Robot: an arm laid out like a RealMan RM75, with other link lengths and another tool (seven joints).
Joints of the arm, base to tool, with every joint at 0 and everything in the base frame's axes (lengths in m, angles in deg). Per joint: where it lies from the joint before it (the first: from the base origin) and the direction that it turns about. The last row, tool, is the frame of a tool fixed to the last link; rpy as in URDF.
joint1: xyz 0 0 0.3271 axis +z
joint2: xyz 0 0 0 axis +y
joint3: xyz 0 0 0.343 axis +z
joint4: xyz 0 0 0 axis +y
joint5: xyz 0 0 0.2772 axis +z
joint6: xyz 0 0 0 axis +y
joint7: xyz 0 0 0.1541 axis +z
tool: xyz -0.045 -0.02 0.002 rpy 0 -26.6 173.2
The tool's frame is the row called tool.
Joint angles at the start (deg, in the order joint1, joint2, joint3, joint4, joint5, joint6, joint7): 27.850, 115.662, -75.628, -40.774, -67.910, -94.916, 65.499
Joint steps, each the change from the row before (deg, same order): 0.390, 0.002, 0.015, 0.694, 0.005, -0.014, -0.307; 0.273, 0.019, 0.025, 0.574, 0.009, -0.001, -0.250; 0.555, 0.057, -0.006, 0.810, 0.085, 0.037, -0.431; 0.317, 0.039, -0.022, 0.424, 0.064, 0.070, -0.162; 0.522, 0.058, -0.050, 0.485, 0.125, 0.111, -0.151; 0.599, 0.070, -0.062, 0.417, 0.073, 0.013, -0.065; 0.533, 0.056, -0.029, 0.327, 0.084, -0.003, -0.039
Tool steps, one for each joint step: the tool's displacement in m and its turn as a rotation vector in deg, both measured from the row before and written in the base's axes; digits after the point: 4 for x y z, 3 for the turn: 0.0000, 0.0011, -0.0015, -0.094, 0.003, -0.022; 0.0003, 0.0007, -0.0013, -0.072, 0.023, -0.085; -0.0011, 0.0016, -0.0021, -0.040, 0.081, 0.074; -0.0008, 0.0011, -0.0012, -0.055, 0.044, -0.008; -0.0022, 0.0019, -0.0015, -0.080, 0.086, 0.106; -0.0032, 0.0019, -0.0016, -0.202, 0.088, 0.278; -0.0030, 0.0018, -0.0011, -0.151, 0.107, 0.269
